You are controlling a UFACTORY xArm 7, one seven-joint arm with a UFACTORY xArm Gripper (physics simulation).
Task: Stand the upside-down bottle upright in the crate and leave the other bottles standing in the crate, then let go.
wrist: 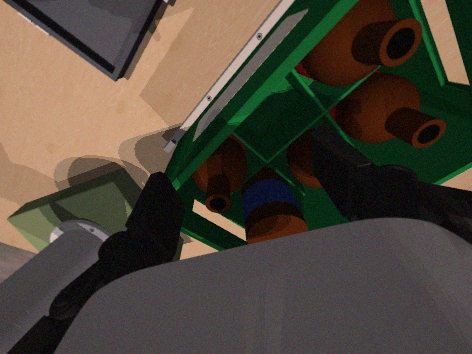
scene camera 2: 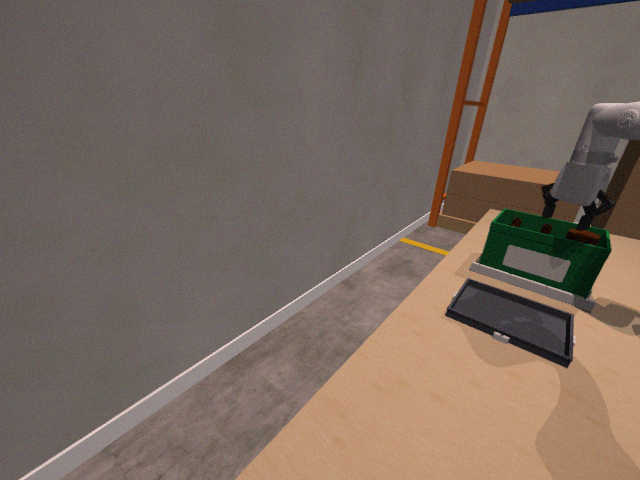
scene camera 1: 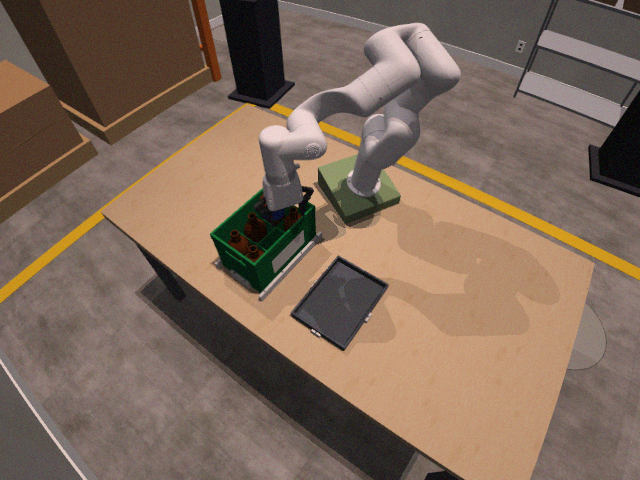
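Where they show: gripper, fingertip midpoint: (wrist: 240,170) (scene camera 2: 562,223) (scene camera 1: 287,217); arm's base at its link origin: (wrist: 88,245) (scene camera 1: 363,183).
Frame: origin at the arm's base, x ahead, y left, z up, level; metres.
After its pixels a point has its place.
Observation:
The green crate (scene camera 1: 258,275) @(x 0.531, y -0.117, z 0.052 m) (scene camera 2: 493,252) @(x 0.506, y -0.112, z 0.016 m) (wrist: 280,82) @(x 0.423, y -0.153, z -0.056 m) stands on the table. The upside-down bottle (scene camera 1: 277,213) @(x 0.311, y -0.179, z 0.064 m) (wrist: 271,200) @(x 0.318, y -0.185, z 0.076 m), brown with a blue band, is base up in an end compartment. Its base is partly hidden by my gripper housing in the wrist view. Several brown bottles stand neck up, among them one beside it (scene camera 1: 293,219) @(x 0.314, y -0.118, z 0.069 m) (wrist: 220,167) @(x 0.320, y -0.115, z 0.061 m) and two at the other end (wrist: 377,107) @(x 0.456, y -0.215, z 0.058 m) (wrist: 345,55) @(x 0.466, y -0.149, z 0.063 m). Another (wrist: 301,162) @(x 0.368, y -0.198, z 0.050 m) is partly behind a finger. My gripper (scene camera 1: 282,210) @(x 0.372, y -0.101, z 0.148 m) (scene camera 2: 566,220) @(x 0.372, y -0.101, z 0.148 m) (wrist: 240,170) @(x 0.372, y -0.101, z 0.148 m) is open and empty, pointing down at the bottle's end of the crate, fingertips near rim height.
A pale rail (scene camera 1: 289,267) @(x 0.422, y -0.083, z -0.037 m) (scene camera 2: 522,282) @(x 0.412, y -0.081, z -0.045 m) (wrist: 240,60) @(x 0.416, y -0.087, z -0.034 m) runs along the crate's long side. A dark shallow tray (scene camera 1: 339,302) @(x 0.456, y 0.109, z -0.059 m) (scene camera 2: 511,317) @(x 0.442, y 0.106, z -0.059 m) (wrist: 105,35) @(x 0.350, y 0.067, z -0.058 m) lies beyond it. The green arm base block (scene camera 1: 351,209) @(x 0.125, y 0.006, z -0.017 m) (wrist: 100,192) @(x 0.130, y 0.011, z -0.019 m) is near the bottle's end. One middle compartment (wrist: 282,112) @(x 0.392, y -0.181, z -0.051 m) holds no bottle.

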